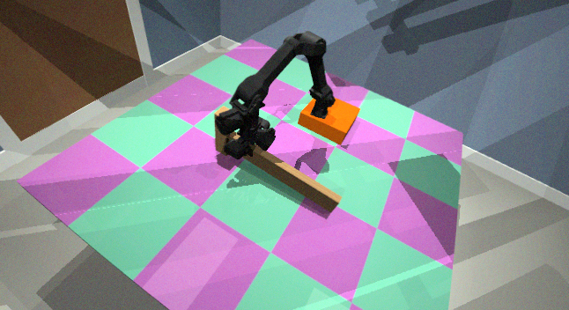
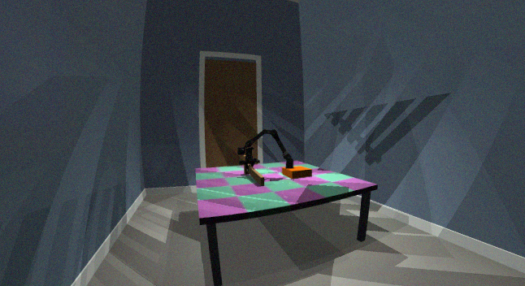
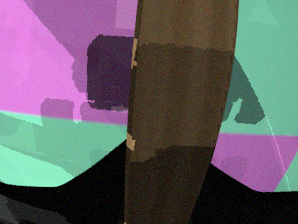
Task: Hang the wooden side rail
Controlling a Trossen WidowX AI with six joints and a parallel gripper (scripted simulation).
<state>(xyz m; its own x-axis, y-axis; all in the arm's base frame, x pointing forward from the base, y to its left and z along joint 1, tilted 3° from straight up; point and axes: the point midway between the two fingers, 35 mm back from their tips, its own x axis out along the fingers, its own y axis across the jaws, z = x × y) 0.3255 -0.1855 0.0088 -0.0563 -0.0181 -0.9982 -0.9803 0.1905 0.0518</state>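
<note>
Now: gripper tip 9 cm to the left of the wooden headboard post, 4 cm below it and 2 cm past it.
</note>
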